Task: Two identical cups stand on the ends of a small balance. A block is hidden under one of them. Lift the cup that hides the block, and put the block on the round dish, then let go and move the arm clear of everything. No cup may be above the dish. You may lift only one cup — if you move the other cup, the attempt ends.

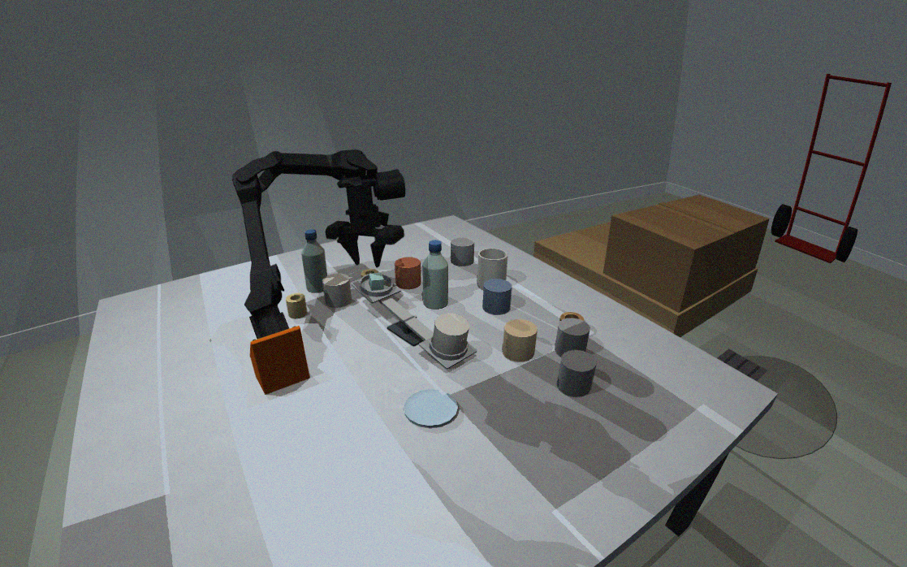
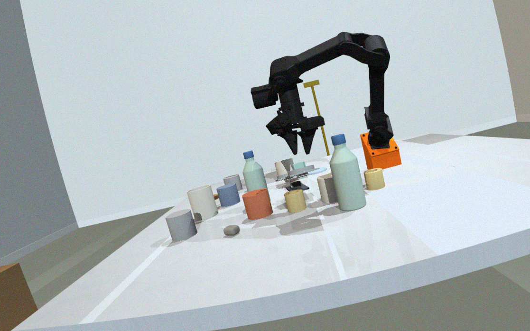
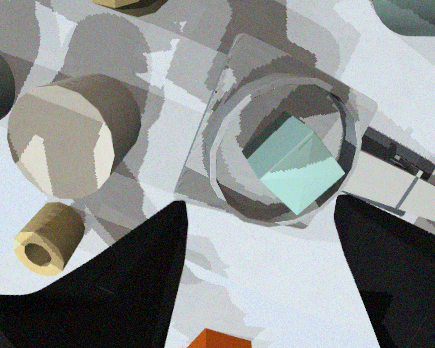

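Right now my gripper tip is 10 mm short of the teal block, 20 mm to the left of it and 40 mm above it. Round my gripper tip: cream cup: 90 mm ahead, 280 mm to the right, 70 mm below; then round dish: 30 mm behind, 390 mm to the right, 120 mm below.
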